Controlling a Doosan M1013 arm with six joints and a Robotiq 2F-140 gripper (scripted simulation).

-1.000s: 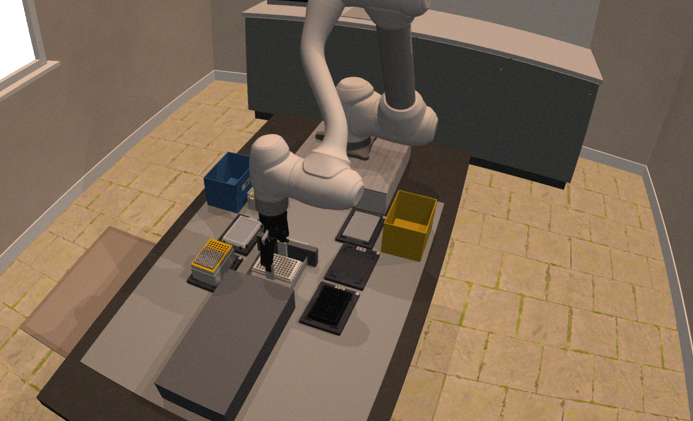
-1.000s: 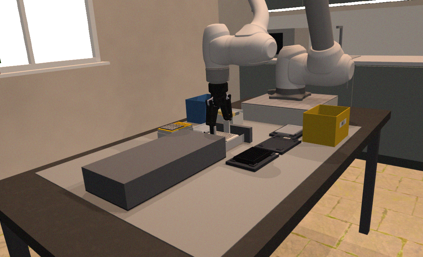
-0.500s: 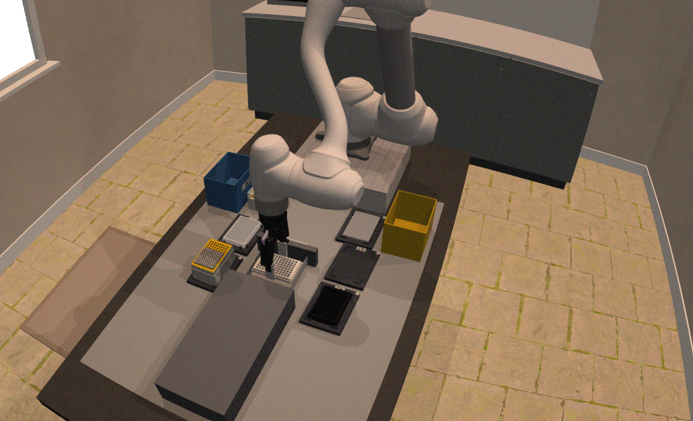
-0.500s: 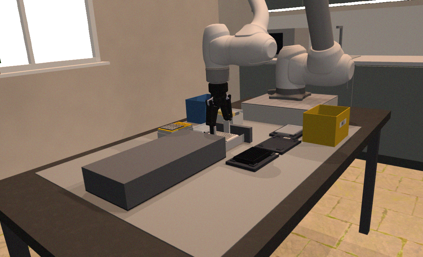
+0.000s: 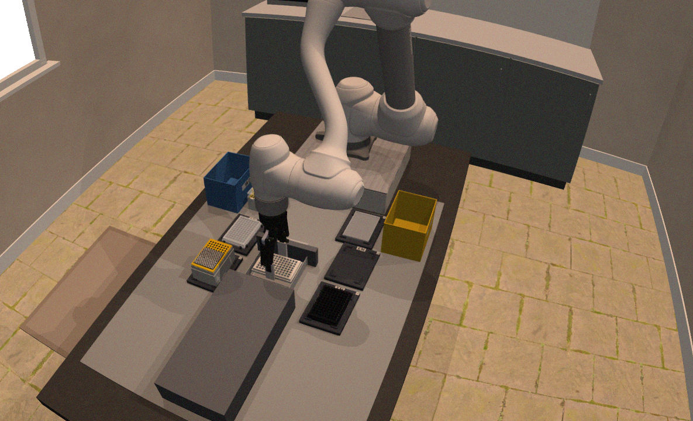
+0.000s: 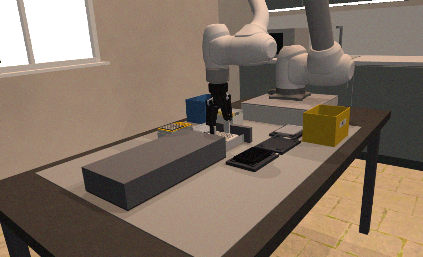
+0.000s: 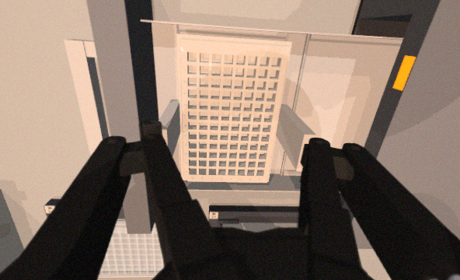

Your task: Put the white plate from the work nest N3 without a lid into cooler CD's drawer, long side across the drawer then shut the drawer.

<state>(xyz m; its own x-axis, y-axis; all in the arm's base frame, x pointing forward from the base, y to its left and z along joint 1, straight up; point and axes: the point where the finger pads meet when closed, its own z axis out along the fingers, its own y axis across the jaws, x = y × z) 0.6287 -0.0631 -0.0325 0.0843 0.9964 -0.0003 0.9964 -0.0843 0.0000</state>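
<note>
My hand is 30 mm short of the drawer and 30 mm above it. The rest, counted from my hand: white plate: 20 mm below; then black plate: 190 mm to the left, 80 mm ahead, 40 mm below; then yellow-topped tip box: 200 mm to the right, 40 mm ahead.
</note>
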